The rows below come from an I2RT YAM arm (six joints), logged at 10 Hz.
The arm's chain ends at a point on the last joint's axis. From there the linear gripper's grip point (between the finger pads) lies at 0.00 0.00 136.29 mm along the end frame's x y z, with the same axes.
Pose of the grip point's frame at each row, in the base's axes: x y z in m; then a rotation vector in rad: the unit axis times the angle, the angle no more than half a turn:
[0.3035 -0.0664 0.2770 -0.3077 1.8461 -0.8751]
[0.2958 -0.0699 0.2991 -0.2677 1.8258 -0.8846]
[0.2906 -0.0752 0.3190 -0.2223 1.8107 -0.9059]
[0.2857 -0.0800 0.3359 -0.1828 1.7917 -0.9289]
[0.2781 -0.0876 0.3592 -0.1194 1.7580 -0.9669]
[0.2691 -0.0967 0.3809 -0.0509 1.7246 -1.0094]
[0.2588 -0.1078 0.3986 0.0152 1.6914 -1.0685]
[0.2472 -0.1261 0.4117 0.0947 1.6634 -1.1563]
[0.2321 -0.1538 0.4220 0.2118 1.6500 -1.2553]
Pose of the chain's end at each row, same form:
[0.1837 -0.0082 0.3057 -0.3077 1.8461 -0.8751]
[0.1765 -0.0091 0.3244 -0.2677 1.8258 -0.8846]
[0.1728 -0.0104 0.3412 -0.2223 1.8107 -0.9059]
[0.1694 -0.0115 0.3546 -0.1828 1.7917 -0.9289]
[0.1646 -0.0132 0.3722 -0.1194 1.7580 -0.9669]
[0.1596 -0.0158 0.3883 -0.0509 1.7246 -1.0094]
[0.1548 -0.0197 0.4003 0.0152 1.6914 -1.0685]
[0.1521 -0.0285 0.4080 0.0947 1.6634 -1.1563]
[0.1505 -0.0448 0.4152 0.2118 1.6500 -1.2553]

